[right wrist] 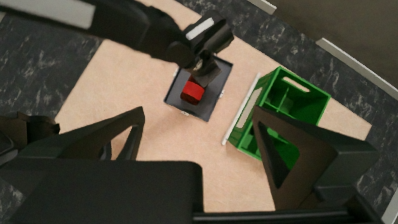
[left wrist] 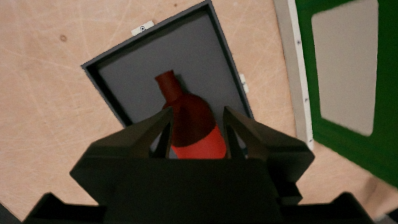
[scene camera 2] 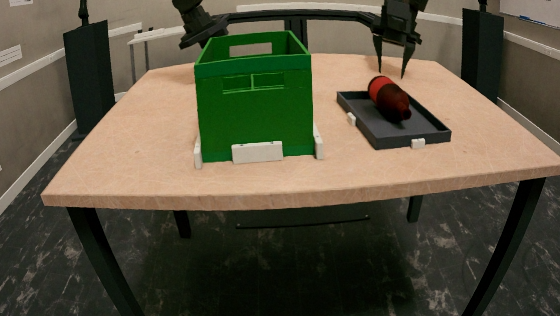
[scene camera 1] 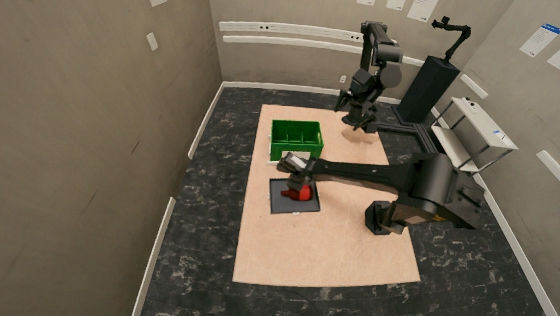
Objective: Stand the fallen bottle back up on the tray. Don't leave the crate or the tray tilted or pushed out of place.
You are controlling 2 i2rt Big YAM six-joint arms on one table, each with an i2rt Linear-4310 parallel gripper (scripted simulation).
Labels:
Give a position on a dark grey tray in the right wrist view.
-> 206,106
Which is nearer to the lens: the green crate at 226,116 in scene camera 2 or the dark grey tray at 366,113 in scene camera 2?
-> The green crate.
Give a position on a dark grey tray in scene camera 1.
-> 279,204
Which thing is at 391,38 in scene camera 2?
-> My left gripper.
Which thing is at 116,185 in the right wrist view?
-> My right gripper.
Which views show the dark grey tray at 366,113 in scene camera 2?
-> The right wrist view, the left wrist view, scene camera 2 and scene camera 1: all of them.

